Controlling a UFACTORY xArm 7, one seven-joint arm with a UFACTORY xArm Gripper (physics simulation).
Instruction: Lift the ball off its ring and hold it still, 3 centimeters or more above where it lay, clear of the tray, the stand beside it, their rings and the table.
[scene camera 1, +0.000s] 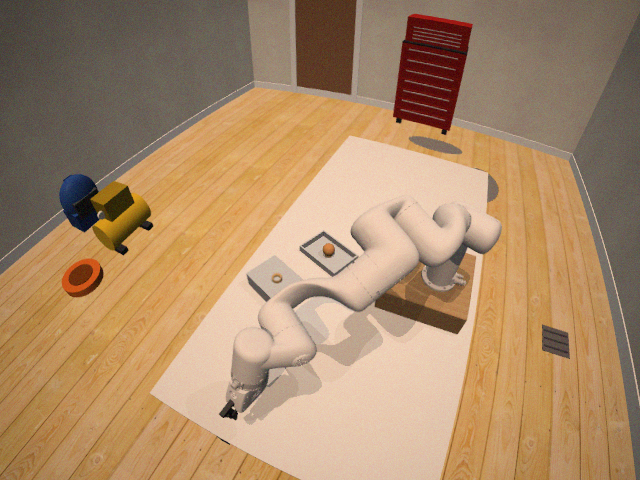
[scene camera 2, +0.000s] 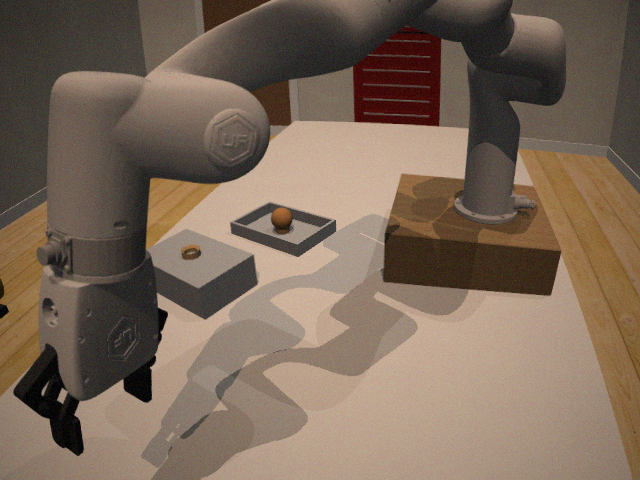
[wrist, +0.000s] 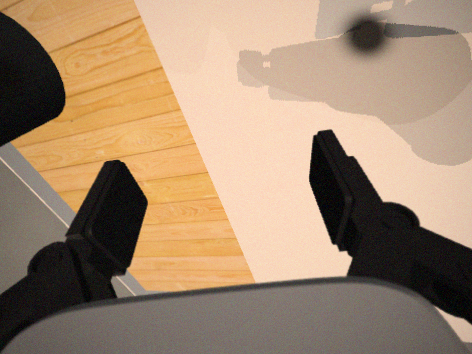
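Pixels of known places: gripper, fingertip midpoint: (scene camera 2: 105, 419) (wrist: 221, 168); arm's base, origin of the base link: (scene camera 1: 438, 277) (scene camera 2: 485, 210).
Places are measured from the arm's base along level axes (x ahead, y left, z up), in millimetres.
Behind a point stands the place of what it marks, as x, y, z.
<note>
An orange ball (scene camera 1: 328, 249) @(414, -6, -43) (scene camera 2: 281, 218) @(413, -1, -50) rests on its ring (scene camera 2: 282, 230) @(413, -3, -74) inside a shallow grey tray (scene camera 1: 311, 259) @(468, 30, -87) (scene camera 2: 315, 240) @(335, 23, -82). A grey box-shaped stand (scene camera 1: 272, 265) @(560, 159, -30) (scene camera 2: 226, 279) @(430, 248, -45) is beside the tray, with an empty tan ring (scene camera 1: 277, 273) @(521, 191, -19) (scene camera 2: 190, 255) @(508, 222, -22) on top. My gripper (scene camera 1: 229, 411) (scene camera 2: 109, 421) @(367, 649, 62) (wrist: 221, 168) @(367, 649, 62) is open and empty, pointing down above the table's near left end. It is well apart from the ball, on the far side of the stand from the tray. The ball does not show in the wrist view.
The arm's base stands on a wooden block (scene camera 1: 419, 310) @(32, 138, -29) (scene camera 2: 465, 263) @(40, 137, -41) on the white table (scene camera 1: 392, 392) @(30, 412, -93) (scene camera 2: 465, 392) @(35, 391, -93). In scene camera 1 the forearm passes close by the tray and stand. The table's edge and the plank floor (wrist: 175, 220) show below the fingers in the wrist view.
</note>
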